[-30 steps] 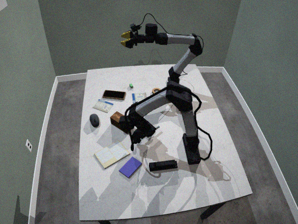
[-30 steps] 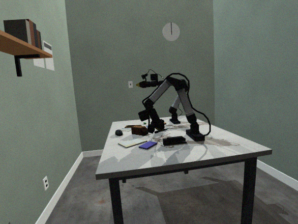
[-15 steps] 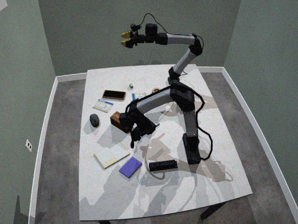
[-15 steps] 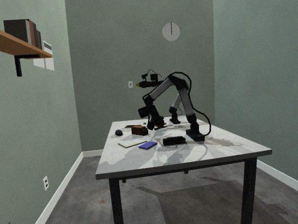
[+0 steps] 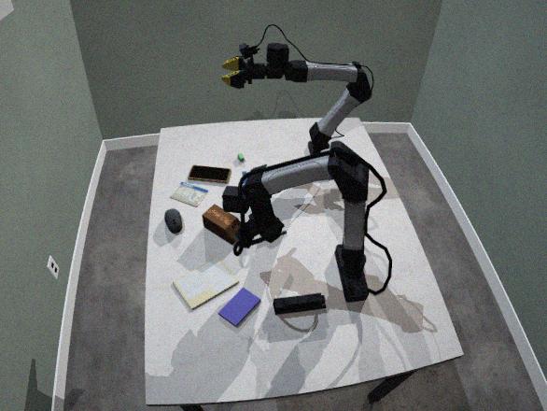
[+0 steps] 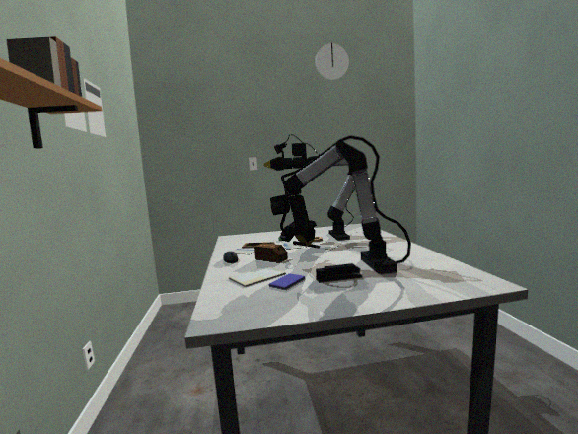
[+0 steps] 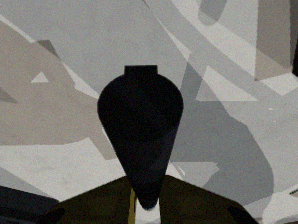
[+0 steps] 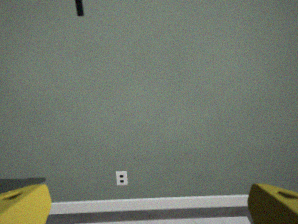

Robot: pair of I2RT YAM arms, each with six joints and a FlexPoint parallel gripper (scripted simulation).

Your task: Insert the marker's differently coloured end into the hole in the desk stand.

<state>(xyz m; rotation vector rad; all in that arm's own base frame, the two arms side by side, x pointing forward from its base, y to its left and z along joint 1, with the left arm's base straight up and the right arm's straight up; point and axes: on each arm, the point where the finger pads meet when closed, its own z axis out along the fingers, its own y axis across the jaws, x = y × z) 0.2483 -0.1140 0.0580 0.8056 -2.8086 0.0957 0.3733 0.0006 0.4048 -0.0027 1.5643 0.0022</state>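
Note:
The brown desk stand lies 140 mm ahead of my left hand, 90 mm to the right of it and 50 mm below it. From my left hand the other things lie so: black marker (10 mm below); then long black block (210 mm to the left, 70 mm behind, 60 mm below); then dark mouse (310 mm ahead, 130 mm to the right, 60 mm below).

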